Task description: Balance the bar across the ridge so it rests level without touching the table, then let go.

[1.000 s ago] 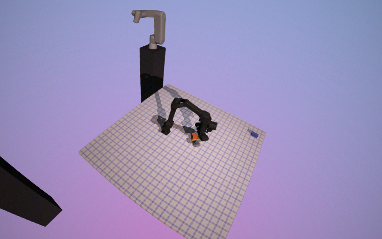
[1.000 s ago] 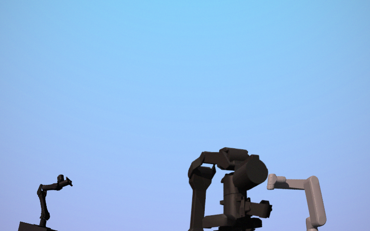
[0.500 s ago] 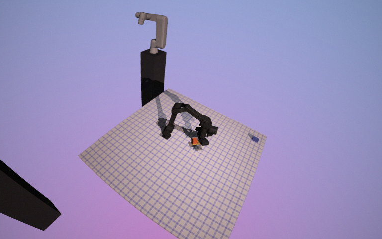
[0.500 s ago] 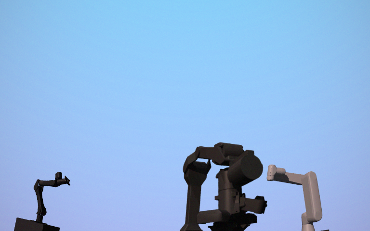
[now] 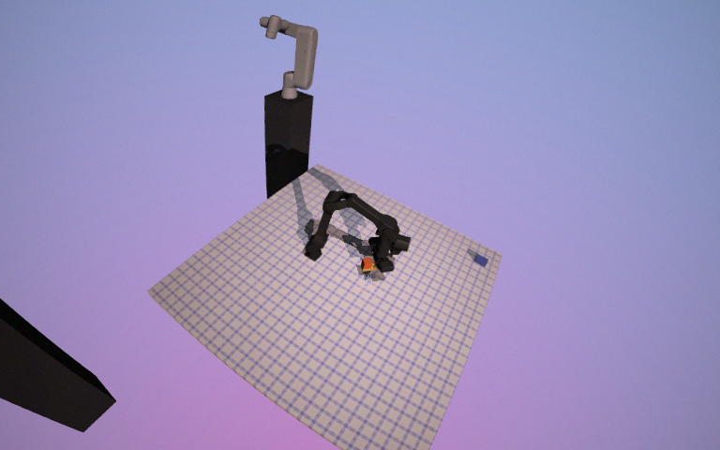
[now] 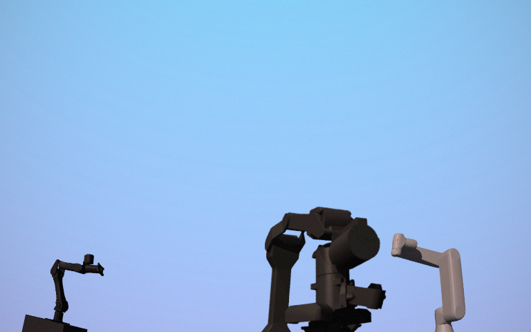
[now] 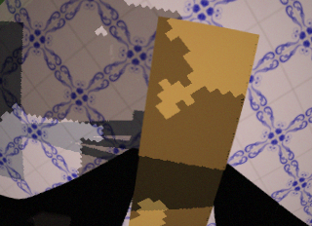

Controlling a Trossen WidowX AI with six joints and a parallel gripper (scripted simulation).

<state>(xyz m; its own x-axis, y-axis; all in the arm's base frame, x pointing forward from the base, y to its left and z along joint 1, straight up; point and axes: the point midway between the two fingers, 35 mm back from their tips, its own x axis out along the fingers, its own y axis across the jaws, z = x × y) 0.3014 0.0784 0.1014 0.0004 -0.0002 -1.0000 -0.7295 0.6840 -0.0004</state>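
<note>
The tan-brown bar is 2 cm to the right of my gripper tip, 2 cm behind it and 2 cm above it. The rest, counted from my gripper tip: green block (15 cm to the left, 7 cm behind, 5 cm below); blue block (44 cm ahead, 42 cm to the left, 5 cm below).
</note>
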